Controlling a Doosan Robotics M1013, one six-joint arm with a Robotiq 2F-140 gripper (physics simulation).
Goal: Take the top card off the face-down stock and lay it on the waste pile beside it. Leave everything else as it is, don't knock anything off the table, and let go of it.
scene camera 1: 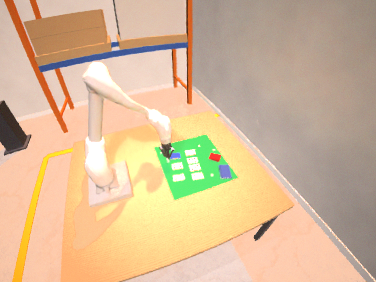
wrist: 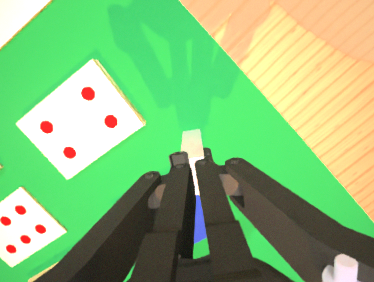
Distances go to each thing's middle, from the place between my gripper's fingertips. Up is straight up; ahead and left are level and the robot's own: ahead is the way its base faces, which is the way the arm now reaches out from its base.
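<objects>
There is the green mat (scene camera 1: pixel 179 189), and I see my gripper 10 mm above it, 90 mm to the left of it and 190 mm short of it.
</objects>
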